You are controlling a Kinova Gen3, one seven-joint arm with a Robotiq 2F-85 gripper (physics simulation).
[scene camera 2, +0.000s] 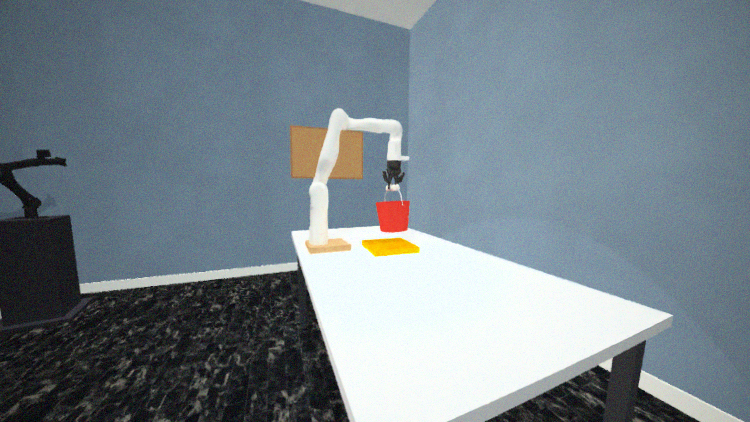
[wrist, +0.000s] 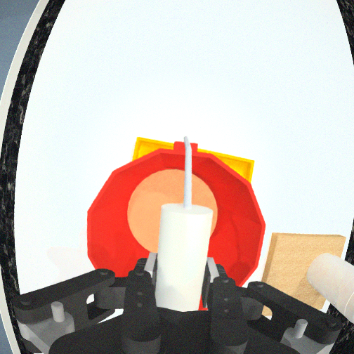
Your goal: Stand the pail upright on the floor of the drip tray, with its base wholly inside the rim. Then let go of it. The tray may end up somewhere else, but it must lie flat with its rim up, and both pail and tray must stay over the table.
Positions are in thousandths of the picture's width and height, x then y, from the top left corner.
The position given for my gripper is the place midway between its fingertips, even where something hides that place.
I see my gripper (wrist: 507, 753), a yellow drip tray (scene camera 2: 525, 584) and a red pail (scene camera 2: 525, 513).
The yellow drip tray is seen too in the wrist view (wrist: 688, 470).
